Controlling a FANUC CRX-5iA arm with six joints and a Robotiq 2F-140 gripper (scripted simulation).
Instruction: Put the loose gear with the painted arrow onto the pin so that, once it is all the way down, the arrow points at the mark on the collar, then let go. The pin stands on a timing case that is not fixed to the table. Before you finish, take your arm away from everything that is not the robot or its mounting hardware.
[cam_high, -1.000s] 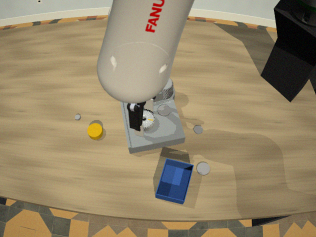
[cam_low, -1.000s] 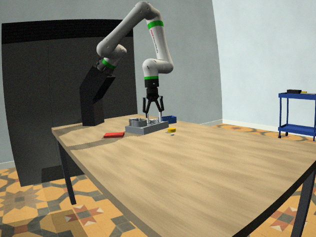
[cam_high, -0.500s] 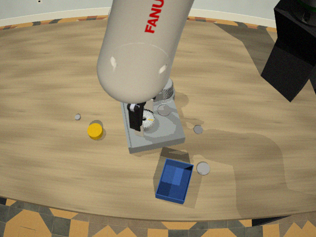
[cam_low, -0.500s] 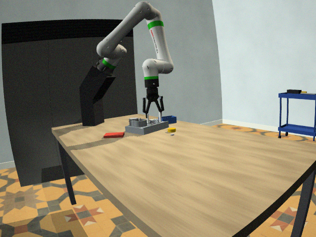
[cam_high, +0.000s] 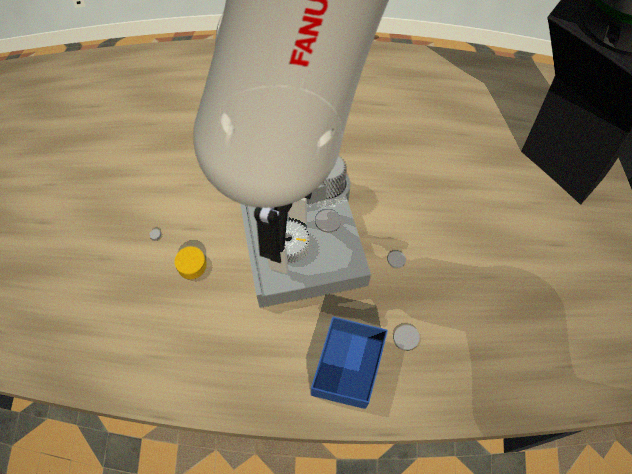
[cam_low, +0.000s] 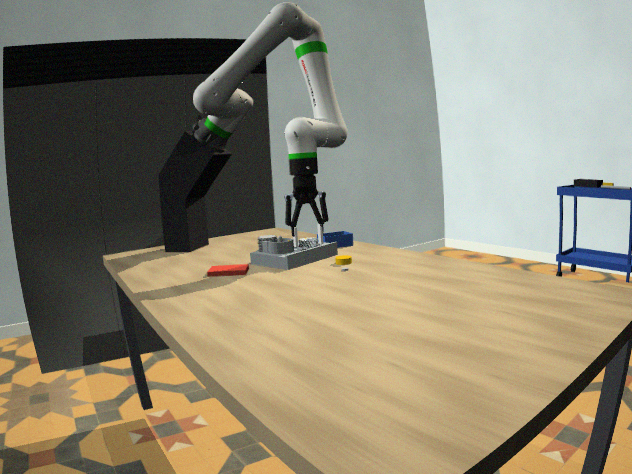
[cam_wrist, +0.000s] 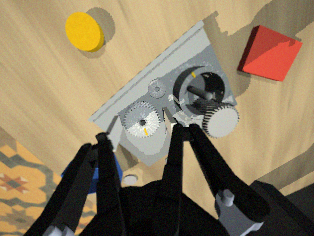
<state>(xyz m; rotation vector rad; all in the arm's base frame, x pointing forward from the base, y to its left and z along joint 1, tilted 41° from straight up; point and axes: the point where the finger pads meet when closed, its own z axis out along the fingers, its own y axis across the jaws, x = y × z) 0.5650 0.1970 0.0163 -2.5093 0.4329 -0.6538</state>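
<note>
Right now my hand is 2 cm above the gear. The rest, counted from my hand: blue bin (17 cm to the left, 11 cm behind, 6 cm below); then yellow puck (16 cm ahead, 6 cm below, 3 cm to the left); then small grey disc (24 cm ahead, 7 cm below, 2 cm to the right).
</note>
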